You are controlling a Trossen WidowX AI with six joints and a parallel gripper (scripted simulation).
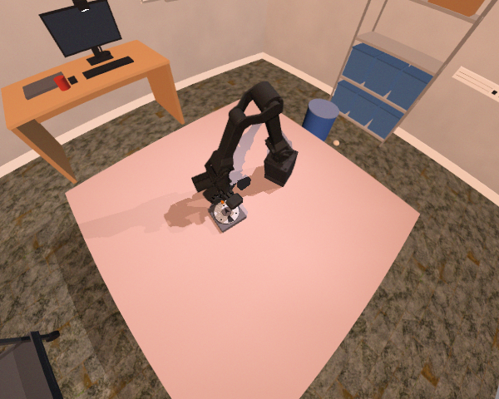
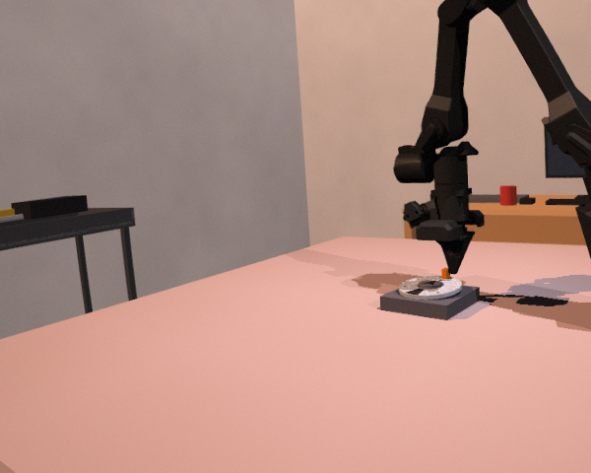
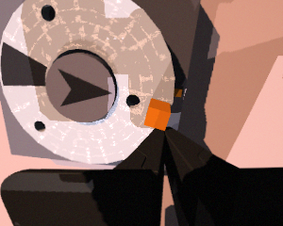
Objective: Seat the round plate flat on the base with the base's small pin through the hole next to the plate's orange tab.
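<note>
My hand is 2 cm short of the yellow pin, 2 cm to the right of it and 6 cm above it. The rest, counted from my hand: round hub: 2 cm ahead, 5 cm to the left, 5 cm below; then dark square base: 2 cm ahead, 5 cm to the left, 7 cm below.
</note>
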